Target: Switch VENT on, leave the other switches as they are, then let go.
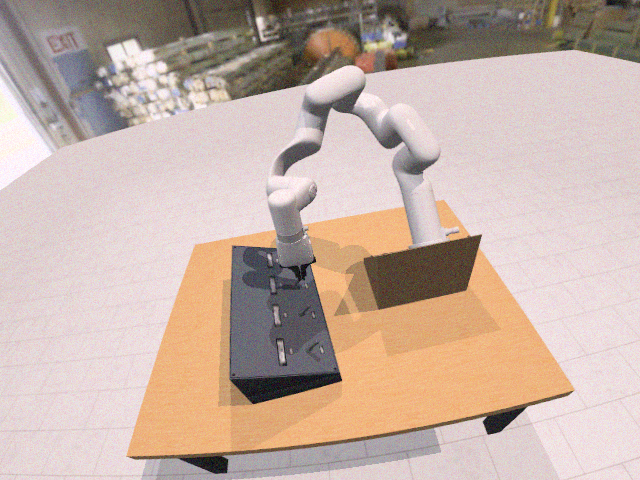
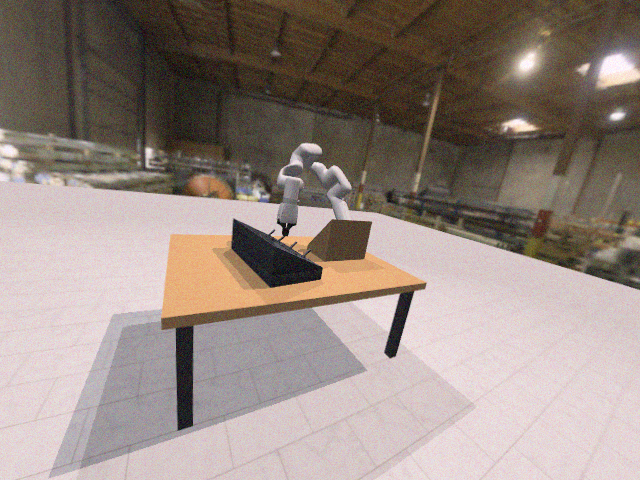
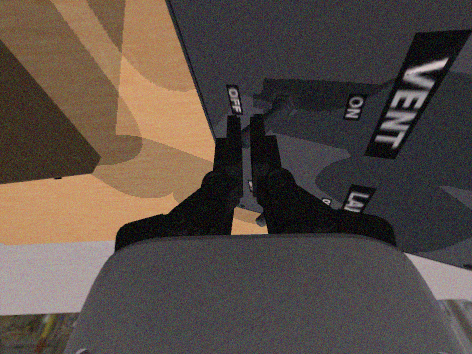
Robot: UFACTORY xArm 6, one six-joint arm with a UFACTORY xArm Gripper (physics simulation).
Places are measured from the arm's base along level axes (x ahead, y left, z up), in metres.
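Where they show: gripper, between the fingertips: [image 1: 301, 277] [image 2: 285, 235] [image 3: 245, 133]; arm's base, origin of its link: [image 1: 429, 244] [image 2: 347, 229].
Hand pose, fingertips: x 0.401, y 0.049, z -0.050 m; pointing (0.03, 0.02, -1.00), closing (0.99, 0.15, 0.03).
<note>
Each offset is from my fingertips to the centre of the thing. "*": to the spot under its first point. Level surfaces: height alone.
The dark sloped switch panel {0.083 m ahead, 0.078 m left, 0.064 m down} [image 1: 248, 330] [image 2: 253, 253] [image 3: 300, 40] stands on the table. The VENT label {0.094 m ahead, 0.019 m left, 0.006 m down} [image 1: 273, 284] [image 3: 407, 105] is second from the back. My gripper [image 1: 299, 281] [image 2: 284, 235] [image 3: 245, 133] is low over the panel's OFF side at the VENT row. Its fingers are shut with a narrow gap, on the outer end of the VENT lever {0.014 m ahead, 0.003 m right, 0.015 m down} [image 3: 274, 114]. That lever leans toward the OFF label {* 0.005 m back, 0.008 m right, 0.051 m down} [image 3: 234, 100], away from the ON label {* 0.071 m ahead, 0.013 m left, 0.016 m down} [image 3: 354, 107]. The fingers and shadow hide part of it.
The LAMP lever {0.045 m ahead, 0.118 m right, 0.015 m down} [image 2: 272, 232] [image 3: 260, 219] is just behind. Two more levers [image 1: 306, 311] [image 1: 313, 350] stand on the front half of the panel. An upright brown board [image 1: 423, 273] [image 2: 343, 240] [image 3: 40, 120] stands on the table {0.125 m down} [image 1: 439, 372], between panel and arm base.
</note>
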